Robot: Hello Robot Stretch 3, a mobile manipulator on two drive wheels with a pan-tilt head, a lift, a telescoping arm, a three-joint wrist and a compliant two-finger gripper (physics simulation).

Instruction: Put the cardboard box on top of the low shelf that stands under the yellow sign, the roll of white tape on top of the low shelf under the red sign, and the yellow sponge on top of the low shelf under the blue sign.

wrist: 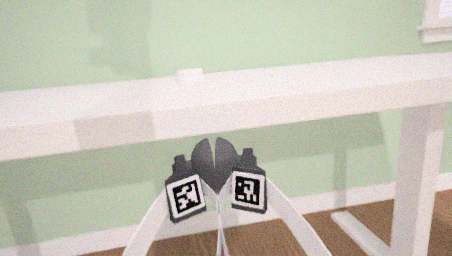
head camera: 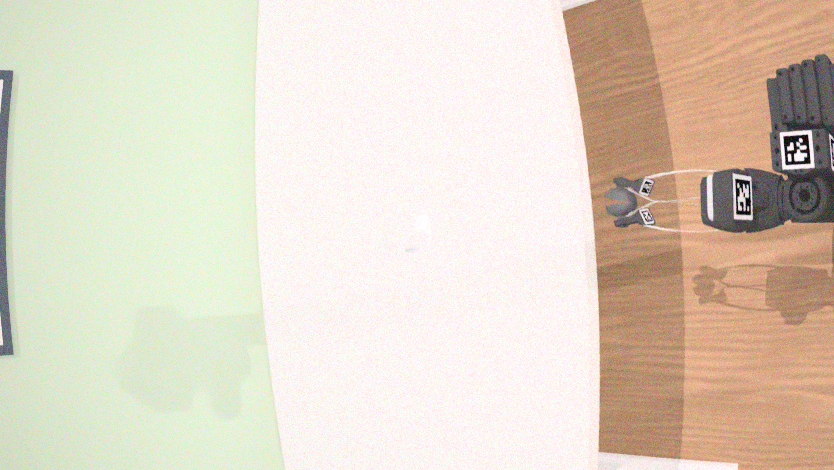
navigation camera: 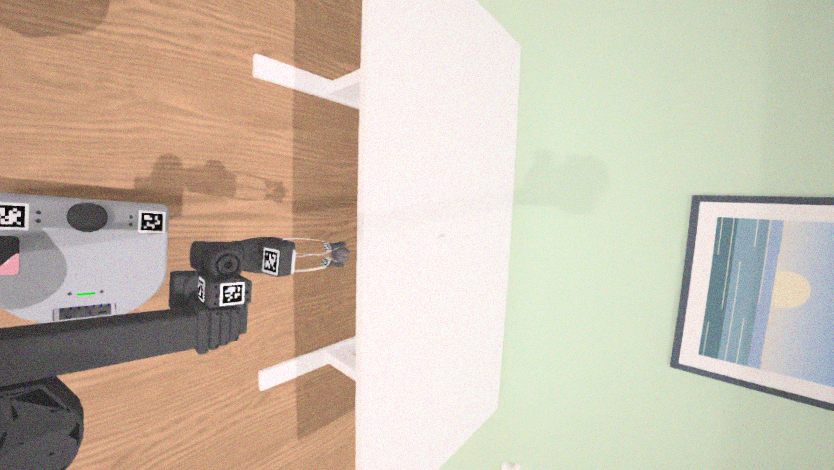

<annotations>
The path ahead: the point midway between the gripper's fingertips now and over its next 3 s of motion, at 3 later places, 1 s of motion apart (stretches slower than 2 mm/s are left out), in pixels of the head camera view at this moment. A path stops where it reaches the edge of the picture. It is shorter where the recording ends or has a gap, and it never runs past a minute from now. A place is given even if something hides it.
My gripper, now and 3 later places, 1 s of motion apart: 607, 202; 608, 253; 606, 290; 558, 300
</annotations>
